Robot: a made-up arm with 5 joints.
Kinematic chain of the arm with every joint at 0, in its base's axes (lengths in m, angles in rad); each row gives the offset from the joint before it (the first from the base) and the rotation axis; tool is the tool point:
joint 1: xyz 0 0 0.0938 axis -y
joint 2: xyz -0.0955 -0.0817 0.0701 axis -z
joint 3: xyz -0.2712 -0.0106 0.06 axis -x
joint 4: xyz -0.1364 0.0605 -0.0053 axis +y
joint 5: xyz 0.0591 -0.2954 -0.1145 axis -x
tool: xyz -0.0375 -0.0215 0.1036
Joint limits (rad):
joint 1: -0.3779..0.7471
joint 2: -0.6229..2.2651
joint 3: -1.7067..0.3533
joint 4: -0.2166..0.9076
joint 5: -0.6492..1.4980
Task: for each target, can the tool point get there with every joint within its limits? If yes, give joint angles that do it. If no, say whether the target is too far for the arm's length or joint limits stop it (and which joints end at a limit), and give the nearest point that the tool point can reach.
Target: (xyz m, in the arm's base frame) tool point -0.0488 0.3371 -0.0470
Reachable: yes | joints -0.0018 1.9979 -1.0221 0.4761 -0.3865
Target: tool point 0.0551 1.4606 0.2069
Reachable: no: too far | nearest point -0.0209 0.4592 0.2403 | short by 1.005 m
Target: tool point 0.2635 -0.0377 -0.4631
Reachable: no: joint limits stop it (at a limit: joint 1, joint 2, joint 3, joint 5) | nearest point 0.1489 0.1732 -0.1527 | short by 0.392 m
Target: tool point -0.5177 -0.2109 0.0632
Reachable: yes | joints -0.0319 0.1622 -0.6645 0.5434 0.0155
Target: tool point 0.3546 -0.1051 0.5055
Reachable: no: joint limits stop it (at a limit: joint 1, joint 2, joint 3, joint 5) | nearest point 0.1687 0.1649 0.2648 | short by 0.407 m
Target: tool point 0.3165 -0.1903 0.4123
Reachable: no: joint limits stop it (at a limit: joint 2, joint 3, joint 5) | nearest point 0.1574 0.1503 0.2522 | short by 0.409 m
